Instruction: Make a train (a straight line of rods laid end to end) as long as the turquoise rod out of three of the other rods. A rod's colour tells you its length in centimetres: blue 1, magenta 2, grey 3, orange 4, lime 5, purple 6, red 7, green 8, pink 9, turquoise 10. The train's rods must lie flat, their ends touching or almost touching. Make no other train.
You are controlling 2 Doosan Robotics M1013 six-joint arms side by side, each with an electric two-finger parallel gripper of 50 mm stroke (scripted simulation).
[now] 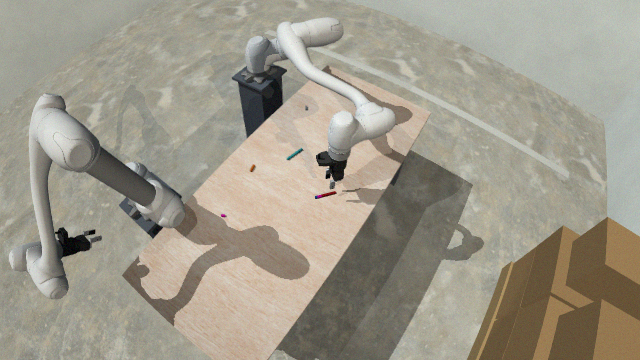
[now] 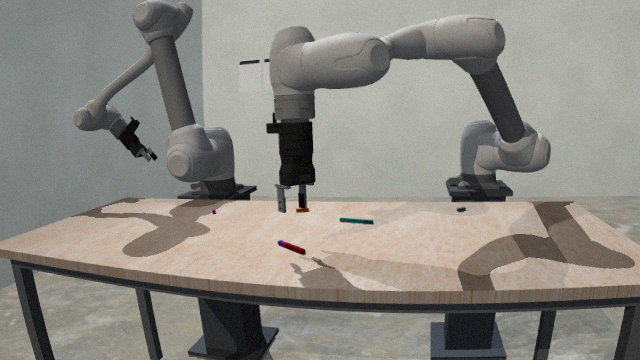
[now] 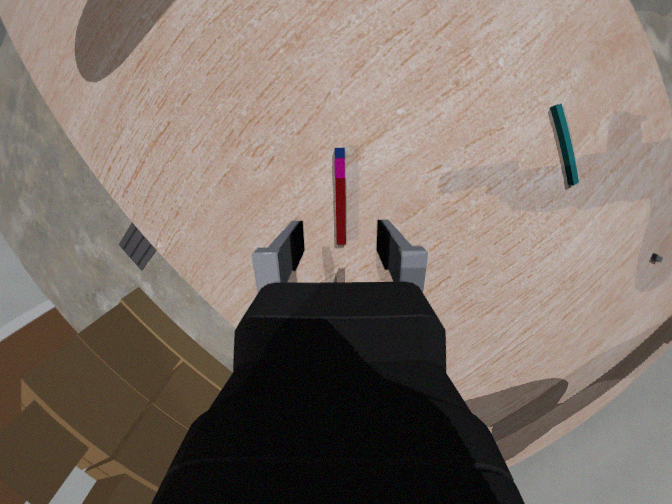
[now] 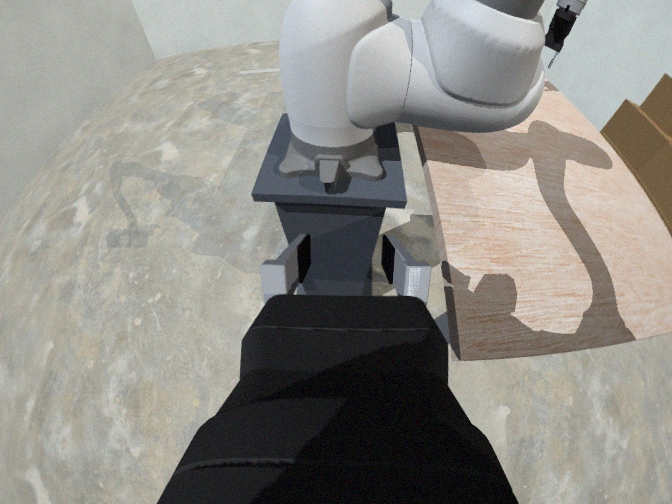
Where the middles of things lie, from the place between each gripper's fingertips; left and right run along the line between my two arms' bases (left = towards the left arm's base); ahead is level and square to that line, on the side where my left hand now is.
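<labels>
The turquoise rod point(image 3: 557, 111) is 140 mm to the left of my left hand point(image 2: 292, 209), and it is also 250 mm behind that hand and 110 mm below it.
Counted from my right hand, the turquoise rod is 55 cm ahead and 92 cm to the left, and 15 cm below.
</labels>
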